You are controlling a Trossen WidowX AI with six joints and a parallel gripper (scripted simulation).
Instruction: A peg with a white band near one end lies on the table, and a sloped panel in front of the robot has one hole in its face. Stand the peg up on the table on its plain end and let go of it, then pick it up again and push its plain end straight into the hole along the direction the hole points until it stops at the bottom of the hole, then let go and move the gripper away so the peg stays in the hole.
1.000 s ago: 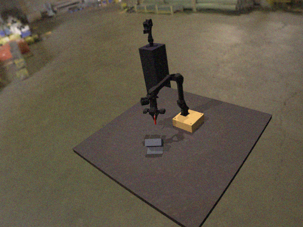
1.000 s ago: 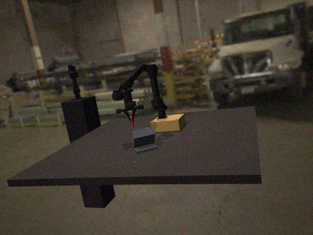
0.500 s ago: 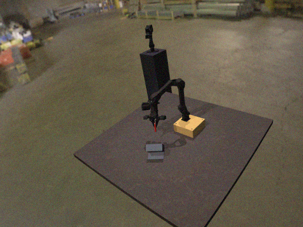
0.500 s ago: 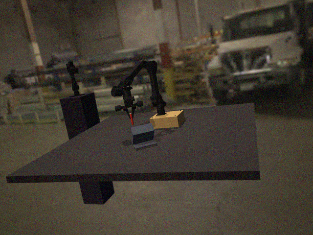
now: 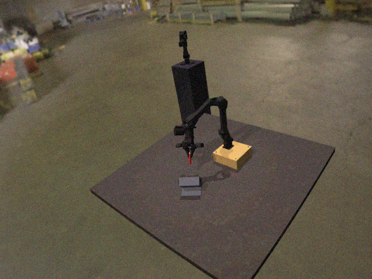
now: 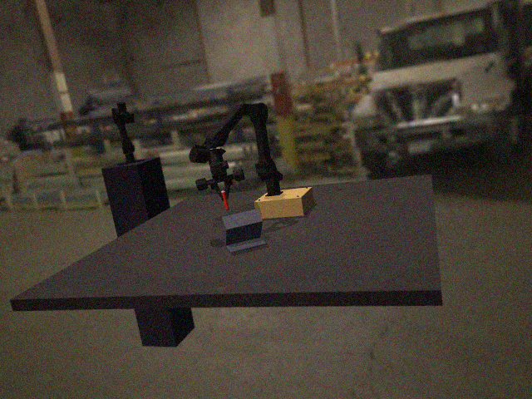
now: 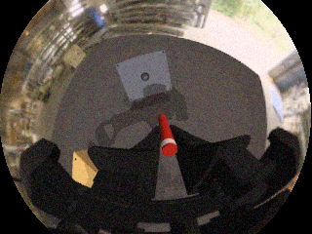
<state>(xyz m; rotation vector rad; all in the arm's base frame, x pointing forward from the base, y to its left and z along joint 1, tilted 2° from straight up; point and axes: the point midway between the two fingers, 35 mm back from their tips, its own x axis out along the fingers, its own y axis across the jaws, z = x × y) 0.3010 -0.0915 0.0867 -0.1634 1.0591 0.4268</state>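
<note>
My gripper tip is 12 cm short of the grey sloped panel, 11 cm to the right of it and 8 cm above it. Also, from my gripper tip: red peg 1 cm behind, 1 cm above; then low grey foot 14 cm ahead, 12 cm to the left, 14 cm below.
</note>
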